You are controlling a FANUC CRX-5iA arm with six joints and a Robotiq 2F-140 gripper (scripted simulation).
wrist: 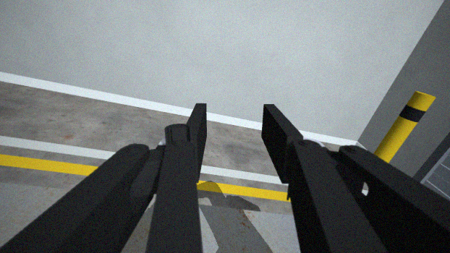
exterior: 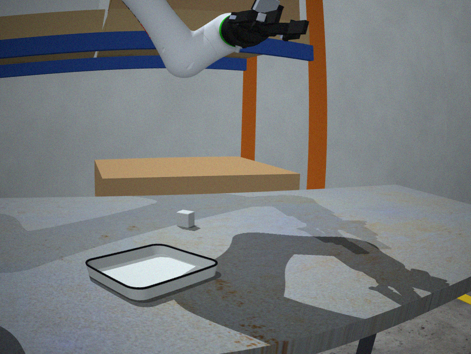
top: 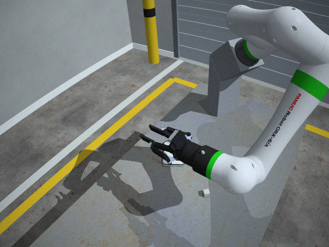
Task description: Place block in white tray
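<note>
My hand is 13 cm past the small block, 18 cm to the right of it and 38 cm above it. Also, from my hand: white tray: 22 cm behind, 11 cm to the right, 38 cm below.
</note>
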